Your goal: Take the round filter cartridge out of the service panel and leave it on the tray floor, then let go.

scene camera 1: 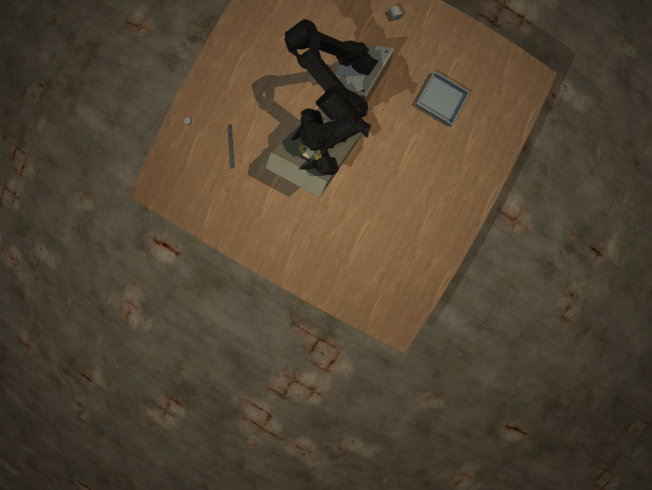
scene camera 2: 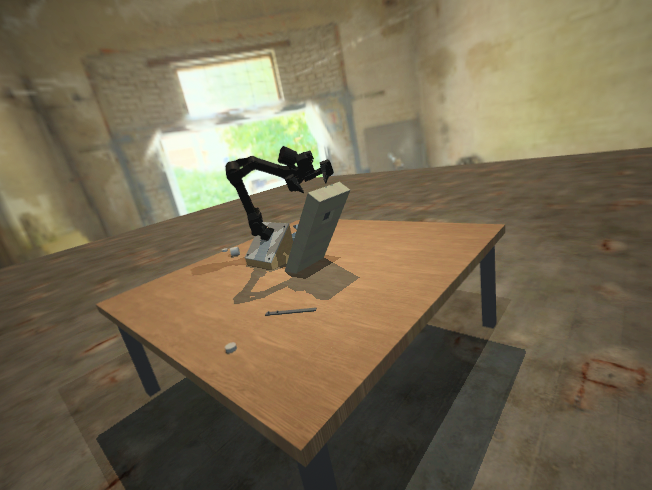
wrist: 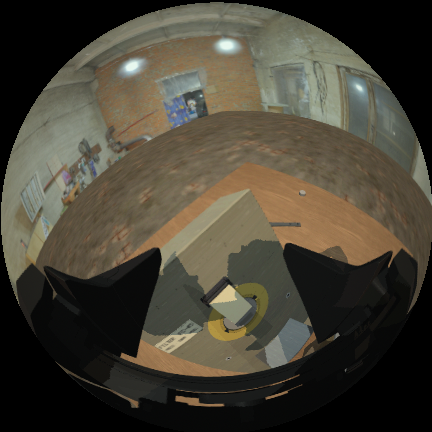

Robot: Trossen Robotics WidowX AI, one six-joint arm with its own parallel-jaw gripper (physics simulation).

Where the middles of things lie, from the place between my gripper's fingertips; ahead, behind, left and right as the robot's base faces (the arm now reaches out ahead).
I see the latch tab [wrist: 224, 298] 5 cm below my hand, 2 cm to the left of it and 2 cm behind it. From my hand the other things lie so: grey tray [scene camera 1: 442, 98] (47 cm behind, 34 cm below, 27 cm to the left).
